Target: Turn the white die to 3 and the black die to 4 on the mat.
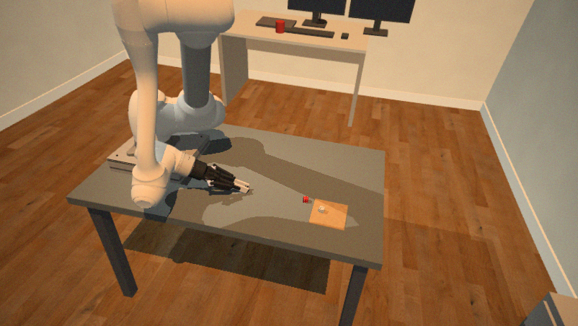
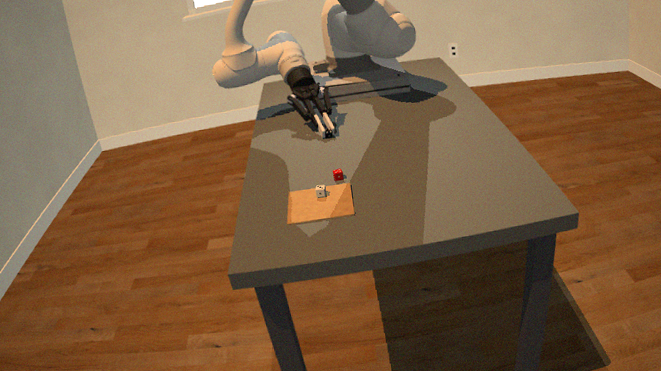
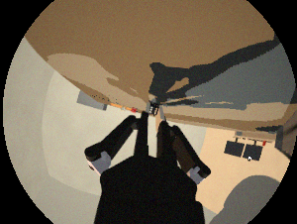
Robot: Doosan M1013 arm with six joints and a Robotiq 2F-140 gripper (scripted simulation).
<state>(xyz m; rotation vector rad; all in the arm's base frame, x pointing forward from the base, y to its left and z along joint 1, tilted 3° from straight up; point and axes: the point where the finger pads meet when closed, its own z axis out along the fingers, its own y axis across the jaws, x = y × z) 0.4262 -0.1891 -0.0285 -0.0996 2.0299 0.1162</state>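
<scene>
The black die lies 20 mm below my hand and 20 mm ahead of it. Round my hand: white die: 350 mm ahead, 90 mm to the right, 20 mm below; then orange mat: 380 mm ahead, 100 mm to the right, 30 mm below; then red die: 280 mm ahead, 30 mm to the right, 20 mm below.
</scene>
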